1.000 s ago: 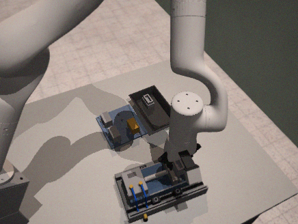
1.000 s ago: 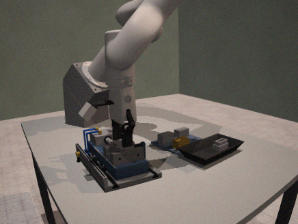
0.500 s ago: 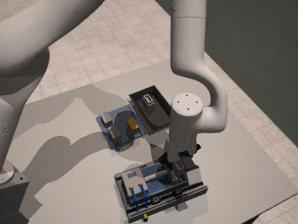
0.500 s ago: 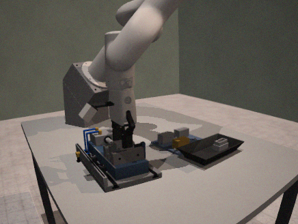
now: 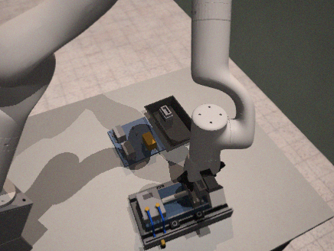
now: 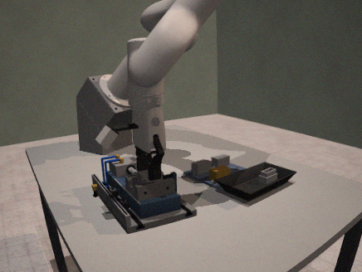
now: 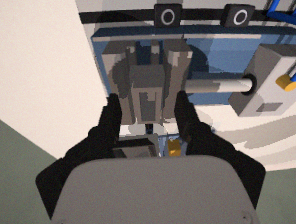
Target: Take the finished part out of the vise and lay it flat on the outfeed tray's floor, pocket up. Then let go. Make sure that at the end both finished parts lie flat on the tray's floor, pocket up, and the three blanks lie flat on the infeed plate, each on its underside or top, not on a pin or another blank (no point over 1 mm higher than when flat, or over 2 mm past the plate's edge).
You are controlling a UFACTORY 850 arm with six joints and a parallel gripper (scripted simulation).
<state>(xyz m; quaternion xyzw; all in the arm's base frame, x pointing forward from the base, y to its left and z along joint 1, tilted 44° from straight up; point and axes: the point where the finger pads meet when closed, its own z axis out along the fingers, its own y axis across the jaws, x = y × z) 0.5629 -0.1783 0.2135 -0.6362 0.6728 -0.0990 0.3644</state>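
Now: hand 8 cm above the blue vise, 7 cm past it and 1 cm to the left of it. The rest, counted from my hand: blue plate 31 cm to the left, 15 cm behind, 12 cm below; then orange block 27 cm to the left, 11 cm behind, 10 cm below.
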